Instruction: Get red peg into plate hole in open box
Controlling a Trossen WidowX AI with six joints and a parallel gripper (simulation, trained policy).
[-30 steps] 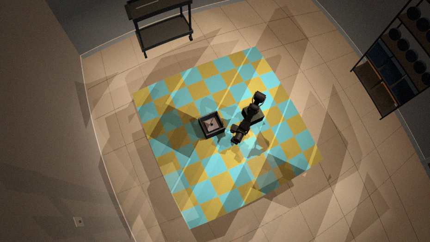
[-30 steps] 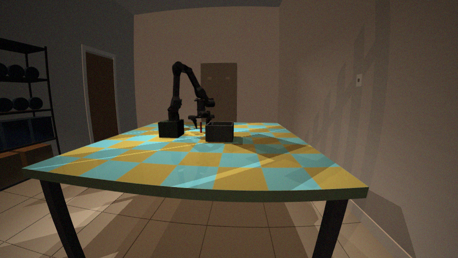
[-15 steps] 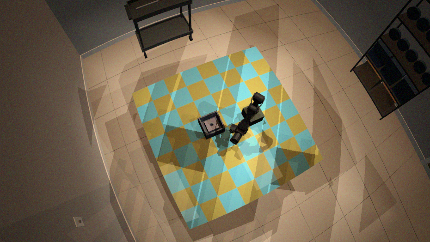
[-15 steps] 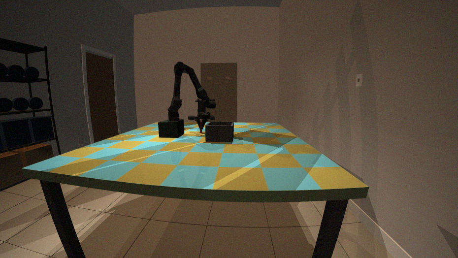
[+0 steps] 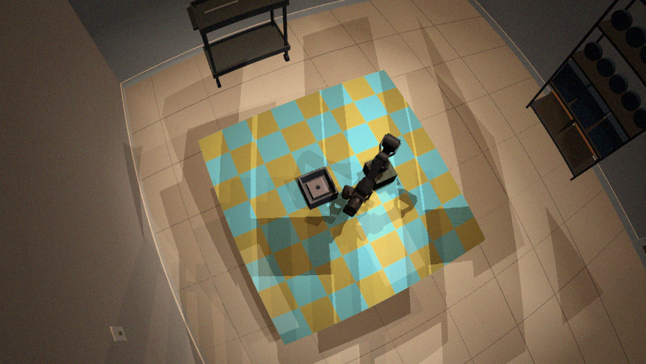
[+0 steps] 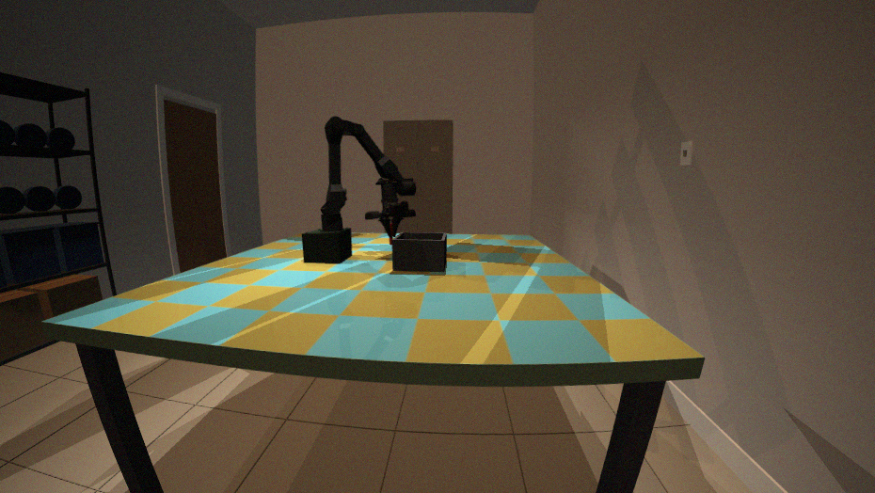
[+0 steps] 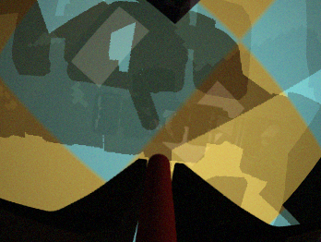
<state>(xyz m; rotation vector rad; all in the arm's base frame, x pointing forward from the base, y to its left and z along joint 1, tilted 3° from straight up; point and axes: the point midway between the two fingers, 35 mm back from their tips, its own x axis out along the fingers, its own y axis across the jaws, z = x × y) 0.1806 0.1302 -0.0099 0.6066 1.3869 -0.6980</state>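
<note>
Right now the plate is 140 mm ahead of my gripper tip, 140 mm to the right of it and 20 mm below it. From my gripper tip the other things lie so: dark box 140 mm ahead, 140 mm to the right, 40 mm below; red peg 10 mm behind, 10 mm to the left, 10 mm above.
</note>
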